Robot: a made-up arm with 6 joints. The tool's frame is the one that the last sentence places. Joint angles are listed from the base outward.
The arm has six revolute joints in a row. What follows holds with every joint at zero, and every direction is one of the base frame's.
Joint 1 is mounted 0.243 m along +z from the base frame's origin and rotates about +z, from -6.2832 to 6.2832 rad.
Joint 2 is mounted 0.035 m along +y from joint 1 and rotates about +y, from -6.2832 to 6.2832 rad.
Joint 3 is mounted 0.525 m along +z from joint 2 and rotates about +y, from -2.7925 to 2.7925 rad.
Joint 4 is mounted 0.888 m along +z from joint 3 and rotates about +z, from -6.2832 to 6.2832 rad.
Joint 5 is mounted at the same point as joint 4 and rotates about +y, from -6.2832 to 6.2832 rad.
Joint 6 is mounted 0.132 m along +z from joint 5 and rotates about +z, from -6.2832 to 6.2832 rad.
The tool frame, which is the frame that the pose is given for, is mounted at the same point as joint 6; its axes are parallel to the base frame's.
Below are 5 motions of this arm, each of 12 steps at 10 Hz.
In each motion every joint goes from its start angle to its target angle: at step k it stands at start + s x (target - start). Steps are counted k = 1, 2, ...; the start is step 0. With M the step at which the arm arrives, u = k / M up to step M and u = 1 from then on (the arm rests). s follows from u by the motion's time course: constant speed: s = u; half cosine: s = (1 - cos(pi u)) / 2; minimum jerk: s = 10 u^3 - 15 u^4 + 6 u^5.
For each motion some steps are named. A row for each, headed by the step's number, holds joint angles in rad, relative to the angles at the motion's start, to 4 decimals.
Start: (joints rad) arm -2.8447 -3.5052 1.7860 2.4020 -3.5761 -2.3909
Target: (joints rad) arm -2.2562 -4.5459 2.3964 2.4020 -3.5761 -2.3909
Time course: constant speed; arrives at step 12
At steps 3, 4, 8, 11, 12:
3: 0.1471 -0.2602 0.1526 0.0000 0.0000 0.0000
4: 0.1962 -0.3469 0.2035 0.0000 0.0000 0.0000
8: 0.3923 -0.6938 0.4069 0.0000 0.0000 0.0000
11: 0.5395 -0.9540 0.5595 0.0000 0.0000 0.0000
12: 0.5885 -1.0407 0.6104 0.0000 0.0000 0.0000

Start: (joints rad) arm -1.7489 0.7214 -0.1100 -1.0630 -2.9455 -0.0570
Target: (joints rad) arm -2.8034 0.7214 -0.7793 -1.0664 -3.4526 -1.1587
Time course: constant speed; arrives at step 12
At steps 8, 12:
8: -0.7030 0.0000 -0.4462 -0.0023 -0.3381 -0.7345
12: -1.0545 0.0000 -0.6693 -0.0034 -0.5071 -1.1017

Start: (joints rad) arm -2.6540 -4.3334 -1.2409 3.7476 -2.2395 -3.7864
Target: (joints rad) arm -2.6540 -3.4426 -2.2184 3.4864 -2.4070 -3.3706
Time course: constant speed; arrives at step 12
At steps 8, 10, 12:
8: 0.0000 0.5939 -0.6517 -0.1741 -0.1117 0.2772
10: 0.0000 0.7423 -0.8146 -0.2177 -0.1396 0.3465
12: 0.0000 0.8908 -0.9775 -0.2612 -0.1675 0.4158

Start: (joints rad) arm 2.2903 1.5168 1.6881 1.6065 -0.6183 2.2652
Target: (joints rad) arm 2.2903 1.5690 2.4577 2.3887 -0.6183 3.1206
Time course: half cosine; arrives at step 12
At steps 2, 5, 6, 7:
2: 0.0000 0.0035 0.0516 0.0524 0.0000 0.0573
5: 0.0000 0.0193 0.2852 0.2899 0.0000 0.3170
6: 0.0000 0.0261 0.3848 0.3911 0.0000 0.4277
7: 0.0000 0.0329 0.4844 0.4923 0.0000 0.5384

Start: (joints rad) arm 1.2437 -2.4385 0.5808 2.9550 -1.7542 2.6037
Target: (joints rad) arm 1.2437 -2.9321 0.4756 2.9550 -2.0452 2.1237
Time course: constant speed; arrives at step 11
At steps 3, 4, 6, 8, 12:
3: 0.0000 -0.1346 -0.0287 0.0000 -0.0794 -0.1309
4: 0.0000 -0.1795 -0.0383 0.0000 -0.1058 -0.1745
6: 0.0000 -0.2692 -0.0574 0.0000 -0.1587 -0.2618
8: 0.0000 -0.3590 -0.0765 0.0000 -0.2116 -0.3491
12: 0.0000 -0.4936 -0.1052 0.0000 -0.2910 -0.4800

